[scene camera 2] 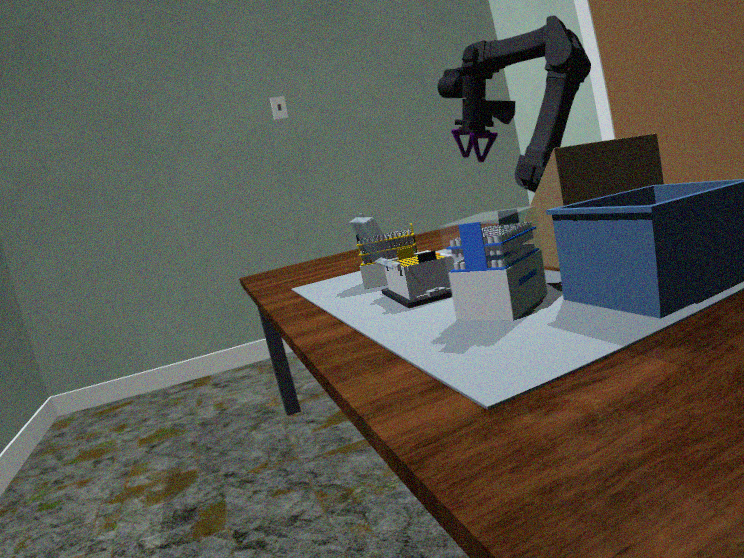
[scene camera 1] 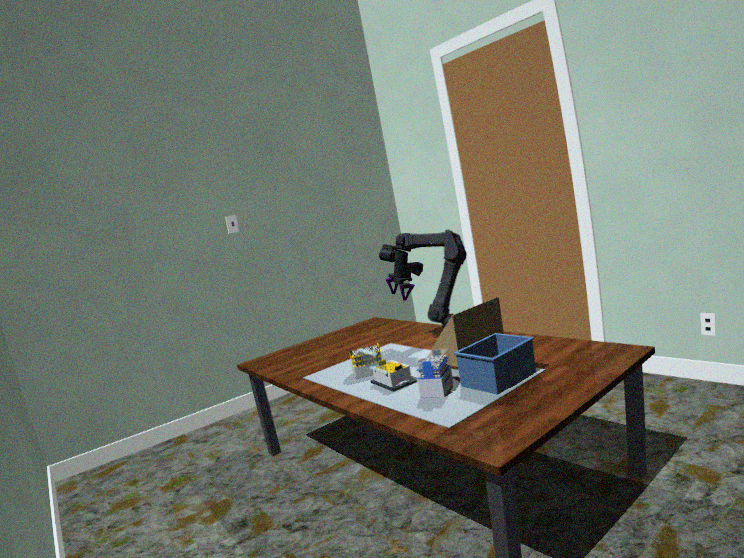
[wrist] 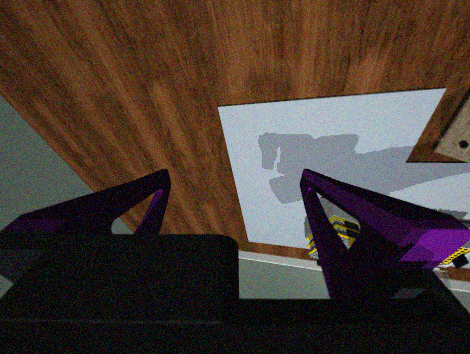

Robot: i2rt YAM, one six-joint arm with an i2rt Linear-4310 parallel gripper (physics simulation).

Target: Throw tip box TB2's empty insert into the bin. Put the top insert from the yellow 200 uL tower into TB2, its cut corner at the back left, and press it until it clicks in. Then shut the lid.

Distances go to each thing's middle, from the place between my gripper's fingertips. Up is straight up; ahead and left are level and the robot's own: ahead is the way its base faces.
I see the blue bin (scene camera 2: 652, 251) 22 cm ahead of my hand, 65 cm to the left of it and 16 cm below it.
